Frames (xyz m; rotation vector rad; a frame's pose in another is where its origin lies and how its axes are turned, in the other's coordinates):
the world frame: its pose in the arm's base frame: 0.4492 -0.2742 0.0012 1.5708 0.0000 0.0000
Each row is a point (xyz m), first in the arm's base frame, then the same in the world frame.
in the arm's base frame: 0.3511 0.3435 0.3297
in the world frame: -0.0981 0.3285 -0.6177
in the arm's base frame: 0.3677 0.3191 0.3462
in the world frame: -0.0815 0.3450 -0.5933
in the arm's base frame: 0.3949 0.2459 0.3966
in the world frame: -0.0543 0.3954 -0.5201
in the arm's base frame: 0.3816 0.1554 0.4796
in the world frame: -0.0676 0.4784 -0.4296
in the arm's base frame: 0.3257 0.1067 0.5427
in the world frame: -0.1235 0.5415 -0.3809
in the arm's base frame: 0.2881 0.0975 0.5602
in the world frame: -0.1611 0.5590 -0.3717
